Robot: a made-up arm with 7 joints. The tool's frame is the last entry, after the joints.
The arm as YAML. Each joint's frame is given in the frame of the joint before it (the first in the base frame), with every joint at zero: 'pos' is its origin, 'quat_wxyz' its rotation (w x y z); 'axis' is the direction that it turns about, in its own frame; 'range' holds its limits. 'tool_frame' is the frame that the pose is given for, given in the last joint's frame.
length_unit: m
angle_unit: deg
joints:
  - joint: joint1
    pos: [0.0, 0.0, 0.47]
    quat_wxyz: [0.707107, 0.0, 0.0, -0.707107]
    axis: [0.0, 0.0, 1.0]
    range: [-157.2, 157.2]
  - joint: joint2
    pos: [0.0, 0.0, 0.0]
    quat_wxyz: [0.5, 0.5, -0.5, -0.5]
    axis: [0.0, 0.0, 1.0]
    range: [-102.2, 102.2]
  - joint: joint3
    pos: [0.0, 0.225, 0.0]
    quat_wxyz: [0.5, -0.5, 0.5, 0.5]
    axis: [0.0, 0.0, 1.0]
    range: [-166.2, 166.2]
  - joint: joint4
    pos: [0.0, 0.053, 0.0]
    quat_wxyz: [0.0, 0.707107, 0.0, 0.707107]
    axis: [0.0, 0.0, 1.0]
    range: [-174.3, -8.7]
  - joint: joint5
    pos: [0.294, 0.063, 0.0]
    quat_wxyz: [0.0, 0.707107, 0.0, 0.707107]
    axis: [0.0, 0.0, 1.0]
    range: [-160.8, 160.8]
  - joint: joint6
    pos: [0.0, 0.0, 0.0]
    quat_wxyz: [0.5, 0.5, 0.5, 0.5]
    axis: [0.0, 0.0, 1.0]
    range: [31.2, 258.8]
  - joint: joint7
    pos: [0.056, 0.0, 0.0]
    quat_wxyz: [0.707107, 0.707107, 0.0, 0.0]
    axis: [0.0, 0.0, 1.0]
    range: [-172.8, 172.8]
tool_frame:
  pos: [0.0, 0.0, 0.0]
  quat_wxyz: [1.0, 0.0, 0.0, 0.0]
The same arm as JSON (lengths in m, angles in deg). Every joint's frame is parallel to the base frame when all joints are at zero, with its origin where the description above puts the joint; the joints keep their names.
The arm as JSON. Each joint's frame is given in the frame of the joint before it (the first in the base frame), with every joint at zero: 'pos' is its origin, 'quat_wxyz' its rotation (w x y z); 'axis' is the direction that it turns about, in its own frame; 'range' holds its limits. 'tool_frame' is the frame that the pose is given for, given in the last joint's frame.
{"length_unit": "m", "angle_unit": "deg", "joints": [
  {"joint": "joint1", "pos": [0.0, 0.0, 0.47], "quat_wxyz": [1.0, 0.0, 0.0, 0.0], "axis": [0.0, 0.0, 1.0], "range": [-157.2, 157.2]},
  {"joint": "joint2", "pos": [0.0, 0.0, 0.0], "quat_wxyz": [1.0, 0.0, 0.0, 0.0], "axis": [0.0, 1.0, 0.0], "range": [-102.2, 102.2]},
  {"joint": "joint3", "pos": [0.0, 0.0, 0.225], "quat_wxyz": [1.0, 0.0, 0.0, 0.0], "axis": [0.0, 0.0, 1.0], "range": [-166.2, 166.2]},
  {"joint": "joint4", "pos": [0.053, 0.0, 0.0], "quat_wxyz": [1.0, 0.0, 0.0, 0.0], "axis": [0.0, -1.0, 0.0], "range": [-174.3, -8.7]},
  {"joint": "joint5", "pos": [-0.063, 0.0, 0.294], "quat_wxyz": [1.0, 0.0, 0.0, 0.0], "axis": [0.0, 0.0, 1.0], "range": [-160.8, 160.8]},
  {"joint": "joint6", "pos": [0.0, 0.0, 0.0], "quat_wxyz": [1.0, 0.0, 0.0, 0.0], "axis": [0.0, -1.0, 0.0], "range": [31.2, 258.8]},
  {"joint": "joint7", "pos": [0.056, 0.0, 0.0], "quat_wxyz": [1.0, 0.0, 0.0, 0.0], "axis": [0.0, 0.0, -1.0], "range": [-172.8, 172.8]}
], "tool_frame": {"pos": [0.0, 0.0, 0.0], "quat_wxyz": [0.0, 1.0, 0.0, 0.0]}}

